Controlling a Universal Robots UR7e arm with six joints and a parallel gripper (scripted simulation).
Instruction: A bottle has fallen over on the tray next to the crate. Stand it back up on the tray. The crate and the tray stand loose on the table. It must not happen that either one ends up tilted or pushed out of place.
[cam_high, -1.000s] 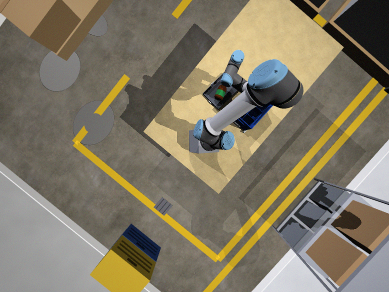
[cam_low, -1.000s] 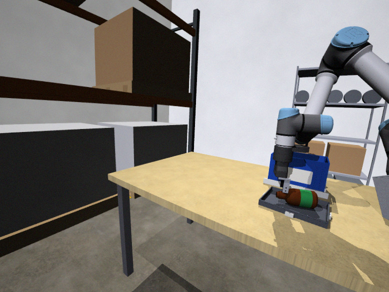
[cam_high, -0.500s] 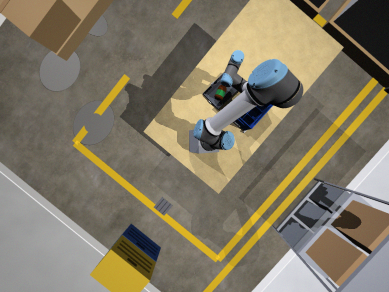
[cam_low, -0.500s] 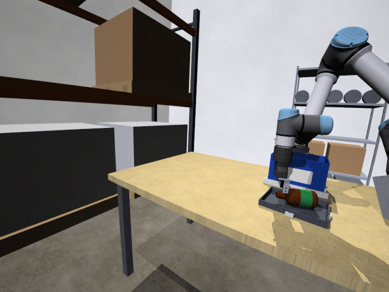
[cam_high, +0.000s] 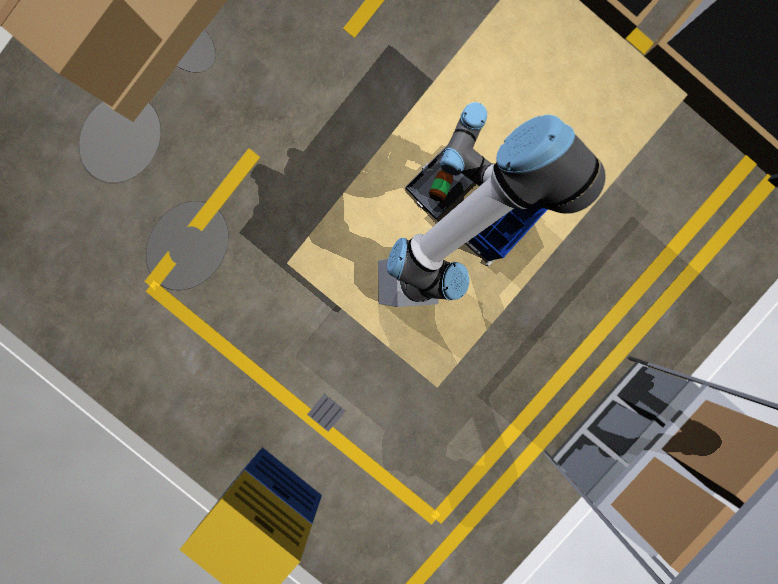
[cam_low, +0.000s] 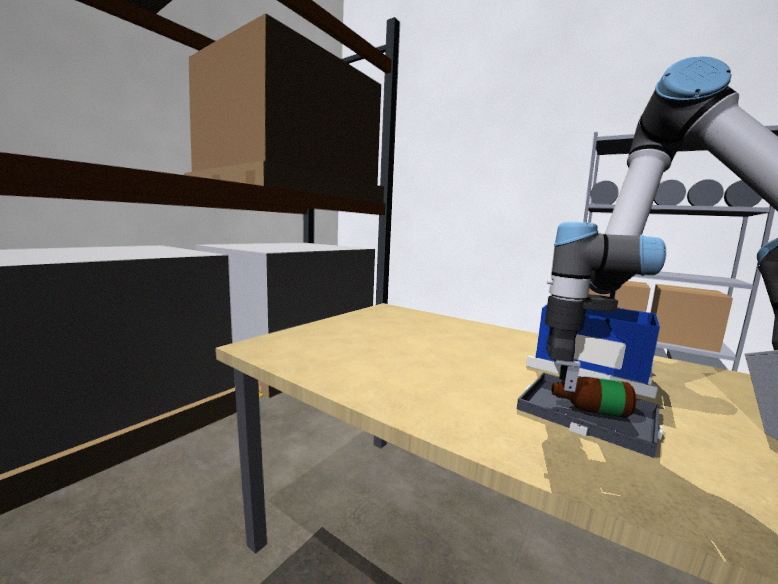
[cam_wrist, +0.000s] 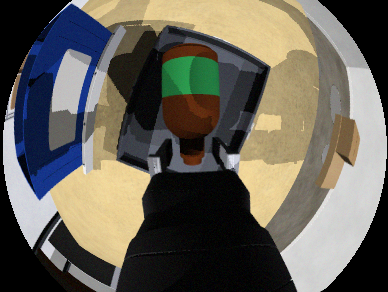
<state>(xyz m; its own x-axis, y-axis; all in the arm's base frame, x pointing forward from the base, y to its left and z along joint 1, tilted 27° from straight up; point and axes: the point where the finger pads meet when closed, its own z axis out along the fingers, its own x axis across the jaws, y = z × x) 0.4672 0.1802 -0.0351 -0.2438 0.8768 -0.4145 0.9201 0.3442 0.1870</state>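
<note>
The bottle lies 5 cm behind my hand, 1 cm to the right of it and 3 cm below it. From my hand the other things lie so: dark grey tray (5 cm behind, 1 cm to the right, 6 cm below); then blue crate (4 cm behind, 30 cm to the right, 1 cm above).
</note>
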